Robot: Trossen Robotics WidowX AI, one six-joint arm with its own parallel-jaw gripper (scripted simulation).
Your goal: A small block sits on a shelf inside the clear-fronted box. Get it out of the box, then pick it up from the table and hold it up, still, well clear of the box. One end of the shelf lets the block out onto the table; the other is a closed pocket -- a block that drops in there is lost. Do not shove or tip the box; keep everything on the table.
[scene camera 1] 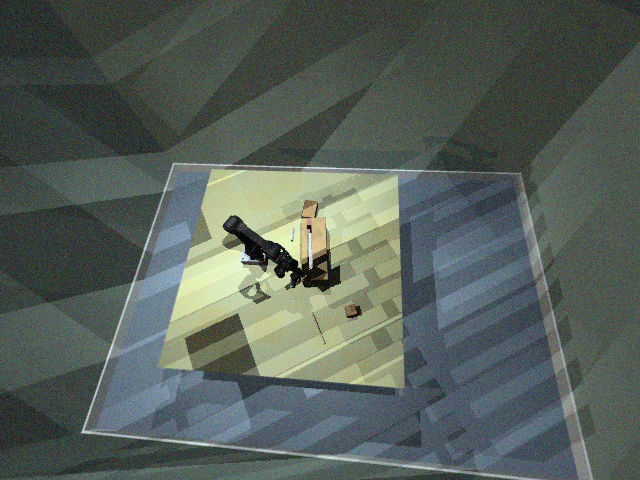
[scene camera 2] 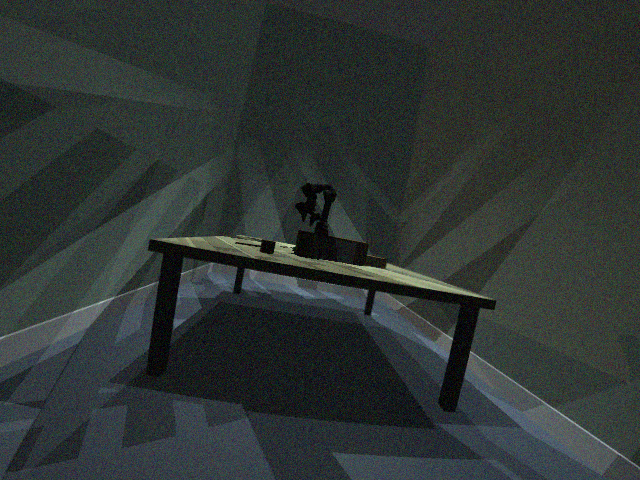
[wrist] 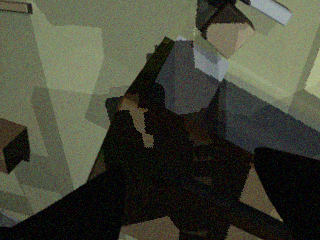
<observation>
A box shows in scene camera 1 point(313, 230), in scene camera 2 point(311, 244) and in the wrist view point(184, 133).
</observation>
